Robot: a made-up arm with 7 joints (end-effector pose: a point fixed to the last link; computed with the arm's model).
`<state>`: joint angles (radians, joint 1 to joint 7).
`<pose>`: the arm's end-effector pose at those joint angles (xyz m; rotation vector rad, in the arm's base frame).
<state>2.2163 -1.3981 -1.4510 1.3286 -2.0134 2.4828 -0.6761</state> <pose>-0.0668 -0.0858 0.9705 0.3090 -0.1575 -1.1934</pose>
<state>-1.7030 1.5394 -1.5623 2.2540 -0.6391 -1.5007 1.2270</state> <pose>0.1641 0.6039 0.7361 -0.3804 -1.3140 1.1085</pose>
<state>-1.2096 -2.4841 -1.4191 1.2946 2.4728 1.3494 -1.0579</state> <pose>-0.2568 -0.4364 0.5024 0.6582 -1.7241 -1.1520</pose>
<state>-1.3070 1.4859 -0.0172 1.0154 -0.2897 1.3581 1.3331</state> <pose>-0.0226 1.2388 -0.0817 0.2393 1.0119 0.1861</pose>
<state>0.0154 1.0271 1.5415 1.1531 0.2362 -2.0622 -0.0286</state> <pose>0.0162 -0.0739 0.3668 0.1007 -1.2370 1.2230</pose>
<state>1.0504 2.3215 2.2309 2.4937 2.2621 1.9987 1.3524</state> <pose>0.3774 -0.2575 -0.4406 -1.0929 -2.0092 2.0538</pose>
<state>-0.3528 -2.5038 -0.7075 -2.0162 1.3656 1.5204 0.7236</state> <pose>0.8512 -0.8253 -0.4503 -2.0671 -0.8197 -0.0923</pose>
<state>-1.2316 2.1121 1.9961 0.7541 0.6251 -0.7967 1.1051</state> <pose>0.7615 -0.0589 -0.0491 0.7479 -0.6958 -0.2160</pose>
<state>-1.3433 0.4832 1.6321 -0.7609 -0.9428 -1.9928 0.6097</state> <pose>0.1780 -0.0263 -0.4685 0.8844 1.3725 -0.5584</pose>
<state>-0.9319 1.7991 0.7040 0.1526 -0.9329 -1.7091 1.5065</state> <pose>0.1847 0.5390 0.2892 2.4772 0.9852 0.3203</pose>
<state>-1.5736 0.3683 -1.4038 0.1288 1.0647 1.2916 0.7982</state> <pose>0.8673 0.9425 -0.2185 0.7623 0.7637 -0.8821</pose>
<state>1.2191 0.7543 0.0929 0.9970 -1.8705 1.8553 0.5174</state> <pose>0.6232 0.5994 0.0493 -1.2019 -0.3859 -0.3823</pose>
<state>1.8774 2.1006 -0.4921 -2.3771 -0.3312 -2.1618 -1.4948</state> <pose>0.3634 0.1008 -0.2065 0.7287 0.2899 2.6612</pose>
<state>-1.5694 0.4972 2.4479 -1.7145 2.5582 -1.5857 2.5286</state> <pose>-0.2684 -0.0247 0.1670 2.1527 0.3787 0.4875</pose>
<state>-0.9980 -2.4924 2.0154 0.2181 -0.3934 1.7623 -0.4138</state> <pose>0.1545 0.7846 -0.3957 -0.4336 1.5219 0.1947</pose>
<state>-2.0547 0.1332 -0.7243 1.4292 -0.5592 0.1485 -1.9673</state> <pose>-0.0173 1.1845 -0.6106 -1.0442 -0.7830 -0.8932</pose>
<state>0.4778 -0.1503 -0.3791 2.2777 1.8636 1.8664 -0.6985</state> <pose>0.7824 0.0098 -0.4139 -2.1442 -0.6589 0.6456</pose>
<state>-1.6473 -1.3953 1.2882 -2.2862 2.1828 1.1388 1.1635</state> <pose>-0.5010 -0.3644 -0.7239 -1.2070 0.4405 1.0723</pose>
